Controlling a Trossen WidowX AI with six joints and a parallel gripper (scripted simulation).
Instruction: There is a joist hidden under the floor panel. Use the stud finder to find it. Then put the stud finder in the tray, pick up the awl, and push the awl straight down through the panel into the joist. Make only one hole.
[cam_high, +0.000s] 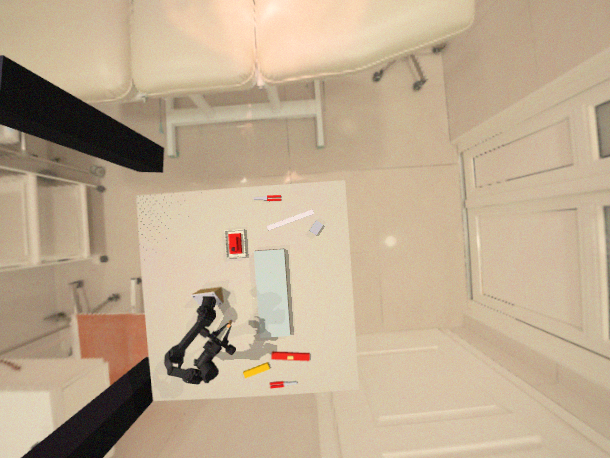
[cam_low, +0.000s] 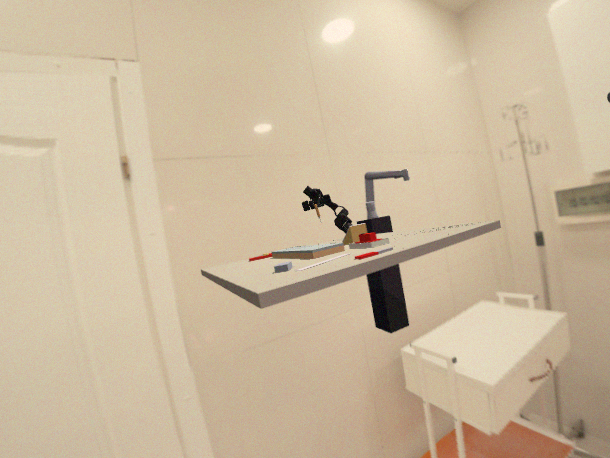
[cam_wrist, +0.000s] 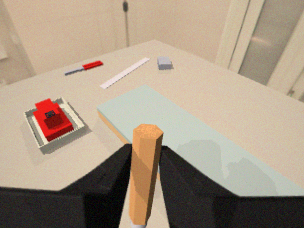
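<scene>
Right now my gripper tip is 10 mm past the awl, 10 mm to the left of it and 50 mm above it. From my gripper tip the other things lie so: yellow block: 90 mm ahead, 400 mm to the right, 250 mm below; stud finder: 60 mm behind, 360 mm to the left, 210 mm below; cream tray: 60 mm behind, 380 mm to the left, 250 mm below.
</scene>
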